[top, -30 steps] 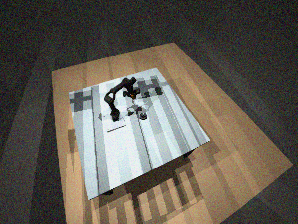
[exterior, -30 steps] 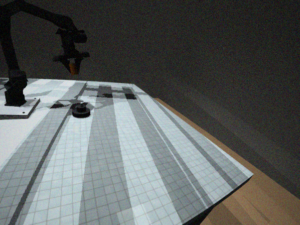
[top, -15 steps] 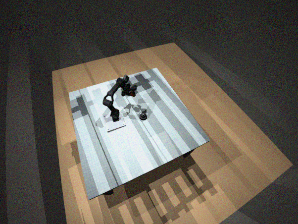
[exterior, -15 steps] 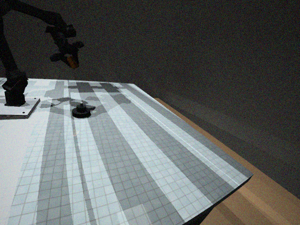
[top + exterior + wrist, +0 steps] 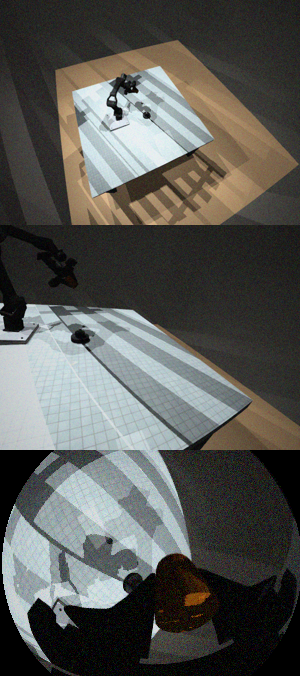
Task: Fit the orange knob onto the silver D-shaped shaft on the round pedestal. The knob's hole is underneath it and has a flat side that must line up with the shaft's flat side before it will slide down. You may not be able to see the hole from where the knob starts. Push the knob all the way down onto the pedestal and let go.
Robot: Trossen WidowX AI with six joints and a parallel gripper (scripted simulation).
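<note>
Right now my gripper tip is 3 cm past the orange knob, 2 cm below it and 1 cm to the right of it. Also, from my gripper tip: dark round pedestal 21 cm below, 18 cm to the right, 5 cm ahead.
</note>
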